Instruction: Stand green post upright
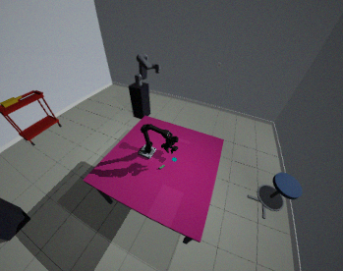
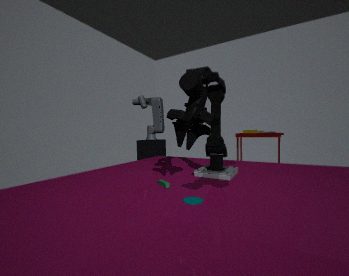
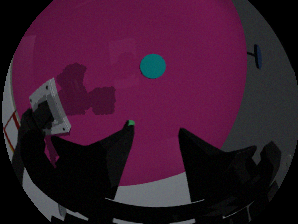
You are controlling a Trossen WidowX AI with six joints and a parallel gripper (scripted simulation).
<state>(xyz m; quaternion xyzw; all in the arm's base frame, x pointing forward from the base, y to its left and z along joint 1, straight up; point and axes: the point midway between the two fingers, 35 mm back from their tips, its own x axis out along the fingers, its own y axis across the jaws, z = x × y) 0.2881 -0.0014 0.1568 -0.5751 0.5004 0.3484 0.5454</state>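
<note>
My gripper tip is now 140 mm above the green post, 110 mm to the left of it and 50 mm past it. Also, from my gripper tip: cyan circle: 150 mm below, 50 mm to the left, 40 mm ahead.
</note>
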